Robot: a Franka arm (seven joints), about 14 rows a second.
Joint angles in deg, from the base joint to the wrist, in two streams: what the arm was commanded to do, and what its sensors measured. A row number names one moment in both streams.
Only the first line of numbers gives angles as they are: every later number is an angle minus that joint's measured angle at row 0.
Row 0, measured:
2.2 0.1 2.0 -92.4 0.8 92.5 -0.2
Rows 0 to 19, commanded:
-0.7 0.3 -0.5 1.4 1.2 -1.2 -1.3
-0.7 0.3 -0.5 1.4 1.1 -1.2 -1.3
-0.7 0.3 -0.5 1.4 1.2 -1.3 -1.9
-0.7 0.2 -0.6 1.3 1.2 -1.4 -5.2
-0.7 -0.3 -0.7 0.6 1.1 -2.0 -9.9
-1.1 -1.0 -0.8 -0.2 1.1 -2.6 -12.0
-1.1 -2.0 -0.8 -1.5 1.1 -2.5 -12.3
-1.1 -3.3 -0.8 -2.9 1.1 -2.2 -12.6
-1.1 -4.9 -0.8 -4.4 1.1 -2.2 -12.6
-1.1 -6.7 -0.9 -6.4 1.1 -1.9 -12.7
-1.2 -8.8 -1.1 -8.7 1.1 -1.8 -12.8
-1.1 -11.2 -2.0 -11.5 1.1 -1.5 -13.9
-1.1 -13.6 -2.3 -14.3 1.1 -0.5 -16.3
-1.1 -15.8 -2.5 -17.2 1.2 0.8 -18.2
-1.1 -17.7 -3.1 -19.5 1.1 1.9 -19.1
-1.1 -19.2 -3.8 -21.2 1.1 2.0 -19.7
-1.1 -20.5 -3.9 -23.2 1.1 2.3 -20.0
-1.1 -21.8 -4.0 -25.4 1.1 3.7 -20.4
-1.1 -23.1 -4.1 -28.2 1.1 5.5 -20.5
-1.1 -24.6 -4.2 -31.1 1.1 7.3 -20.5
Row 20, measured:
-0.5 -19.1 -4.2 -21.8 0.0 1.6 -19.1
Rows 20 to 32, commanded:
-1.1 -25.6 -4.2 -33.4 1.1 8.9 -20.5
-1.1 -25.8 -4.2 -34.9 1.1 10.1 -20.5
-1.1 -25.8 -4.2 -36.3 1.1 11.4 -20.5
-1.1 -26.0 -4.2 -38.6 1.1 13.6 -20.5
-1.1 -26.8 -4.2 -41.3 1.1 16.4 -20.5
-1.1 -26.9 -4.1 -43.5 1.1 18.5 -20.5
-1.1 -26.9 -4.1 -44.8 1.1 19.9 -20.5
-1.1 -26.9 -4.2 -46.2 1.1 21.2 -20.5
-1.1 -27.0 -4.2 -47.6 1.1 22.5 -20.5
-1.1 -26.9 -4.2 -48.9 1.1 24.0 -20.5
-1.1 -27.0 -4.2 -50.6 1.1 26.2 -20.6
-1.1 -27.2 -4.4 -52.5 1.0 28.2 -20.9
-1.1 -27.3 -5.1 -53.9 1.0 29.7 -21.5
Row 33, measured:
-0.5 -24.9 -4.3 -48.4 0.0 24.6 -19.4
